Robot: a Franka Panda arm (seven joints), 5 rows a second.
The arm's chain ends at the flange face. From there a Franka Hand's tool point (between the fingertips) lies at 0.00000 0.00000 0.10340 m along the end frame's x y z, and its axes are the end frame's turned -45 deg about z.
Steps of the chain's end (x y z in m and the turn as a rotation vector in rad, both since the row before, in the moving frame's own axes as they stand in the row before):
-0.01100 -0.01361 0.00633 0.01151 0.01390 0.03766
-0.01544 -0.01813 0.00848 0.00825 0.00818 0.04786
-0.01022 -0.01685 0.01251 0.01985 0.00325 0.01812
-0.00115 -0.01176 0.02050 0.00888 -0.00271 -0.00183
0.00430 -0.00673 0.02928 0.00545 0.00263 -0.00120
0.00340 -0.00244 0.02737 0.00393 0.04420 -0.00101
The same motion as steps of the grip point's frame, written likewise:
0.00370 -0.01719 0.00631 -0.00169 0.01797 0.03766
0.00310 -0.02371 0.00847 0.00005 0.01162 0.04786
0.00639 -0.02034 0.01249 0.01174 0.01633 0.01812
0.00795 -0.00998 0.02050 0.00820 0.00436 -0.00183
0.00839 -0.00192 0.02928 0.00199 0.00571 -0.00120
0.00765 0.00362 0.02727 -0.02848 0.03403 -0.00101

